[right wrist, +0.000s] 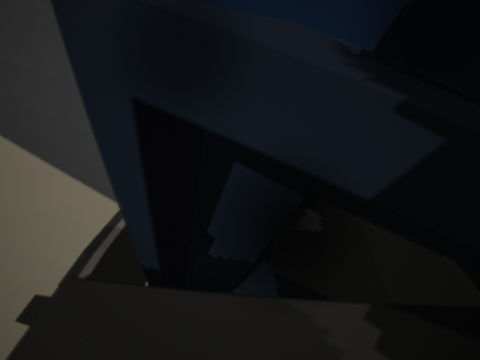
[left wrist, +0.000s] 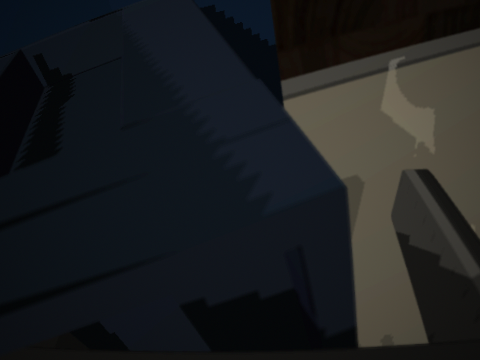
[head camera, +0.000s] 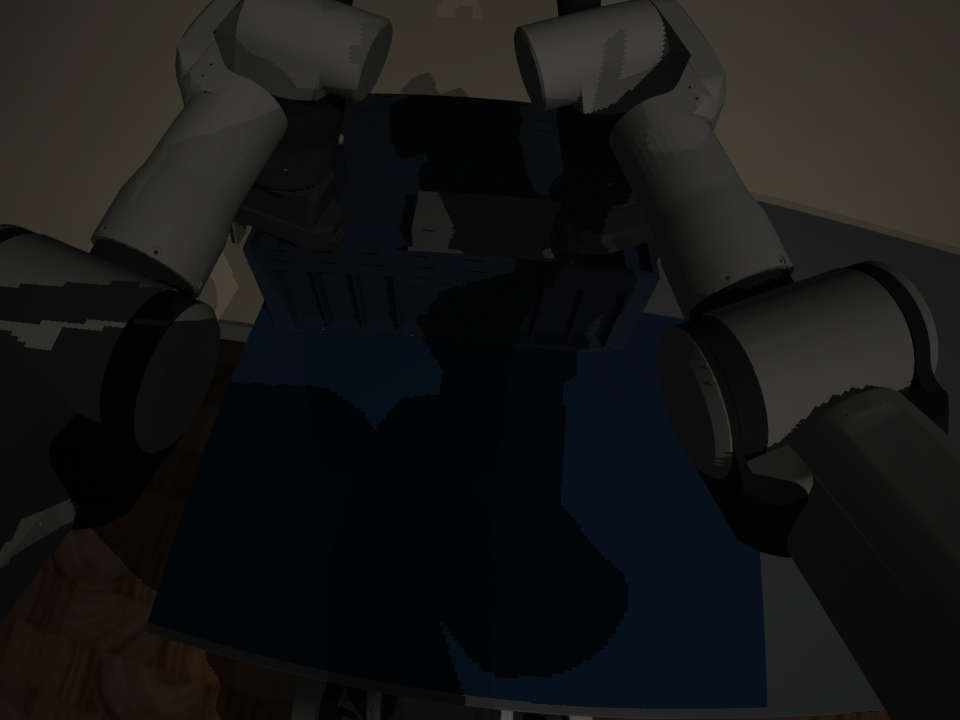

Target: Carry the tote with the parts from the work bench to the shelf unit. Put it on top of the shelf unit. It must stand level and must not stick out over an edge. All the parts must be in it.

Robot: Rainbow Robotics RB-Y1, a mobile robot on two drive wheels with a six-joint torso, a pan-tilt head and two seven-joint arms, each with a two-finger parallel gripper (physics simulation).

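Frame: origin at the robot's base, x ahead, y left, z up, level; millimetres.
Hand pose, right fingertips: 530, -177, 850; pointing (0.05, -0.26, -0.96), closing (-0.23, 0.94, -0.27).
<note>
Things, the pixels of their top centre, and the offset from my right fingertips, as dx, dy, dz. "*": a spot on its surface instead. Level surfaces: height alone.
- dark blue tote, top centre: (head camera: 460, 161) +92, +174, +63
- blue surface, surface height: dz -84
- grey box-like part, surface spot: (head camera: 434, 224) * +83, +202, -27
- Wooden floor, surface height: dz -848
The dark blue tote (head camera: 356, 298) (left wrist: 165, 175) (right wrist: 275, 90) is on or over the far part of the blue surface (head camera: 659, 496), its ribbed near wall facing me. I cannot tell whether it is level. A grey box-like part (head camera: 434, 224) shows in it; other parts are lost in shadow. My left gripper (head camera: 290, 224) is open at the tote's left end; in the left wrist view one finger shows beside the tote and the other is hidden. My right gripper (head camera: 600, 232) is open at the right end; tote walls cover most of its fingers in the right wrist view. The shelf unit cannot be made out.
A beige wall (head camera: 837, 100) (left wrist: 370, 140) (right wrist: 40, 215) stands close behind the tote. A grey surface (head camera: 821, 643) (right wrist: 40, 90) adjoins the blue one at the right. Wooden floor (head camera: 100, 612) shows at the left. Both forearms flank the tote, and heavy shadows lie across the blue surface.
</note>
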